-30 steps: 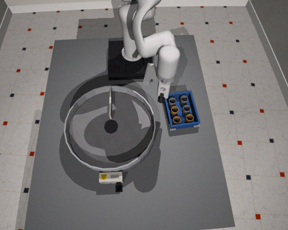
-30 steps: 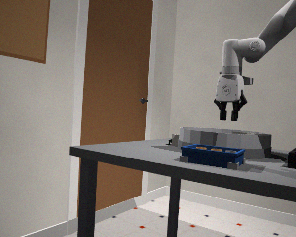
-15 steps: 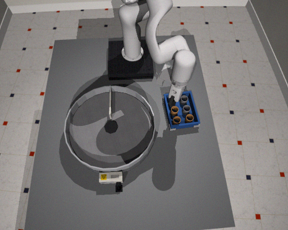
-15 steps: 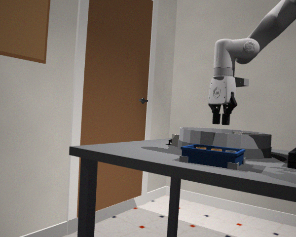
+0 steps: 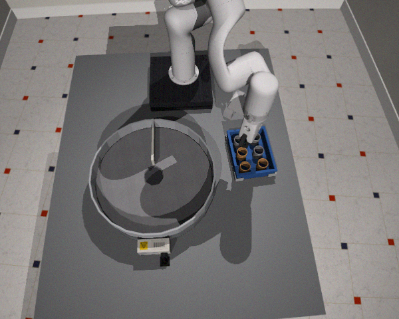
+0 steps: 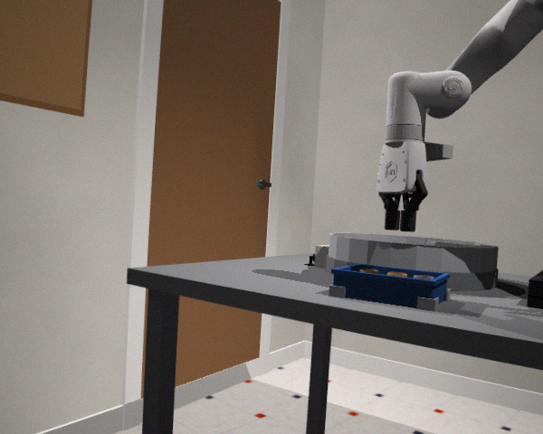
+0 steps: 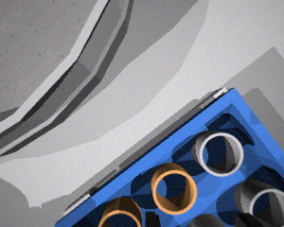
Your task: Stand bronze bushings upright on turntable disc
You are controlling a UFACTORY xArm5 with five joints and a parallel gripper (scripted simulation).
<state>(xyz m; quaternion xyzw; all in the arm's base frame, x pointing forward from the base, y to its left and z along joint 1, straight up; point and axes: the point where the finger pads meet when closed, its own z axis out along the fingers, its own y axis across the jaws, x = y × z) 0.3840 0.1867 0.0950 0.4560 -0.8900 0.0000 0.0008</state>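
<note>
The blue crate is 30 mm to the left of my hand and 120 mm below it. From my hand the other things lie so: turntable disc 70 mm ahead, 330 mm to the right, 90 mm below.
</note>
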